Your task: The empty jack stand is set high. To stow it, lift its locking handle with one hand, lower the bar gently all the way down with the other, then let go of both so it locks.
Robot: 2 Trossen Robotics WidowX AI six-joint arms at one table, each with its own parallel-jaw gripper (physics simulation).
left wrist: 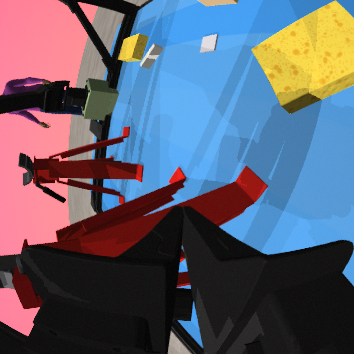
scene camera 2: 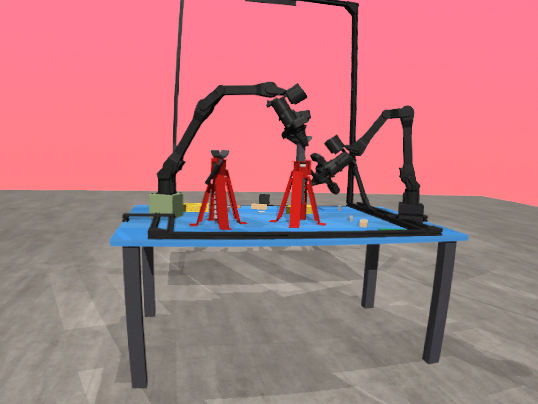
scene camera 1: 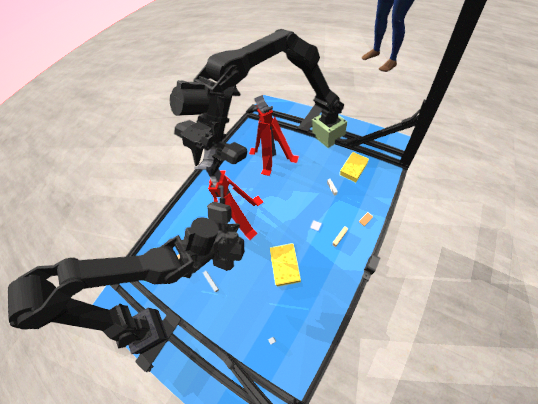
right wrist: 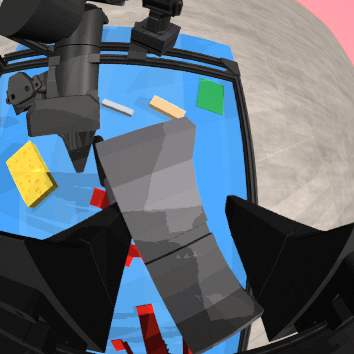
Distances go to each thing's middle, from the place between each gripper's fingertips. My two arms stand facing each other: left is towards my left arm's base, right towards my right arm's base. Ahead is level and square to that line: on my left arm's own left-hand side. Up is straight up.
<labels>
Now: the green tile (right wrist: 210,95) 320 mm to the left of my right hand, 280 mm below it and 130 mm ahead of it.
My left gripper is now 23 cm short of the green tile, 29 cm to the right of it and 13 cm above it.
</labels>
